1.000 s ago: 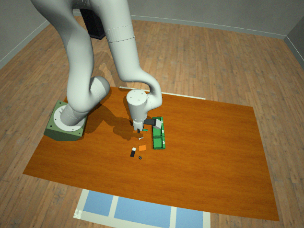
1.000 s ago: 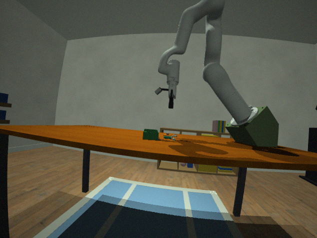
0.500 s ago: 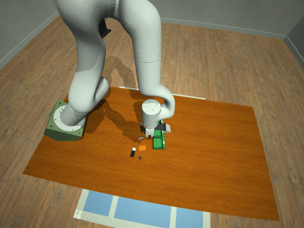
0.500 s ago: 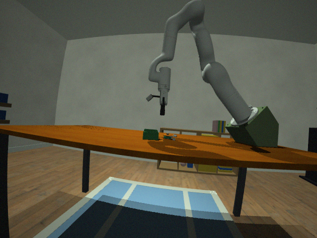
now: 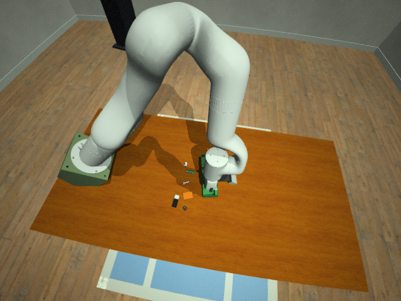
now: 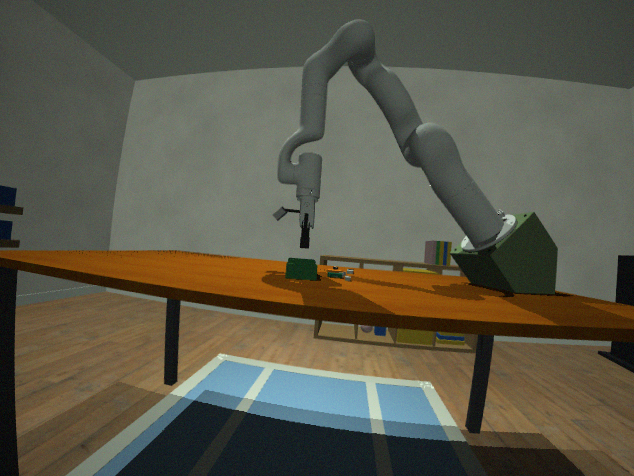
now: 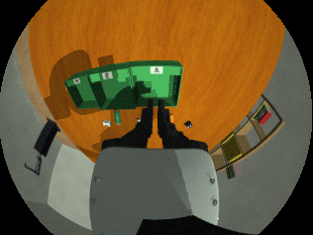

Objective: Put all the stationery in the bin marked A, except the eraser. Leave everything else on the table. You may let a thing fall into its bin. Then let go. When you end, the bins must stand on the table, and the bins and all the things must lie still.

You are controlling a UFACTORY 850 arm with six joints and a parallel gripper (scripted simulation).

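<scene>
My hand is 8 cm to the right of the green bin, 8 cm above it and 3 cm past it. Also, from my hand: white bolt: 14 cm behind, 10 cm below, 2 cm to the right; green cylinder: 14 cm behind, 9 cm below, 6 cm to the left; orange pad: 10 cm below, 9 cm behind, 8 cm to the right.
</scene>
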